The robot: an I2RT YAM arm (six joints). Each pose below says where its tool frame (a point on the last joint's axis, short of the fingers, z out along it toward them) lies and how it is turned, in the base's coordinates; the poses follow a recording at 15 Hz.
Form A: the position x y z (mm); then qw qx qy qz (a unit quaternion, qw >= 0).
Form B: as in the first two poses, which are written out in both.
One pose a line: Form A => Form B
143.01 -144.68 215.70 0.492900 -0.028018 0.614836 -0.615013 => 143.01 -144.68 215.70 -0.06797 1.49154 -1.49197
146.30 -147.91 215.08 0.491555 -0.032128 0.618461 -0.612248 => 146.30 -147.91 215.08 -0.07799 1.50122 -1.48614
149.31 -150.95 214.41 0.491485 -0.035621 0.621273 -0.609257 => 149.31 -150.95 214.41 -0.08647 1.50809 -1.47892
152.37 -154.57 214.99 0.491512 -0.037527 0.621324 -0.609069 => 152.37 -154.57 214.99 -0.09109 1.50819 -1.47845
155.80 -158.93 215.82 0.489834 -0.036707 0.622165 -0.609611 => 155.80 -158.93 215.82 -0.08917 1.51135 -1.48085
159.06 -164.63 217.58 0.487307 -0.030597 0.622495 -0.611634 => 159.06 -164.63 217.58 -0.07441 1.51383 -1.48742
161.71 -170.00 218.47 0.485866 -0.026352 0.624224 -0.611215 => 161.71 -170.00 218.47 -0.06413 1.51900 -1.48734
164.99 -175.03 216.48 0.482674 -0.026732 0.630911 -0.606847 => 164.99 -175.03 216.48 -0.06514 1.53743 -1.47879
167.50 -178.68 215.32 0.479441 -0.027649 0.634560 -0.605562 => 167.50 -178.68 215.32 -0.06747 1.54853 -1.47776
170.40 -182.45 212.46 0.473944 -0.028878 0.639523 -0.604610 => 170.40 -182.45 212.46 -0.07064 1.56444 -1.47903
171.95 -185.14 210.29 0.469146 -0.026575 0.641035 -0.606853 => 171.95 -185.14 210.29 -0.06515 1.57148 -1.48768
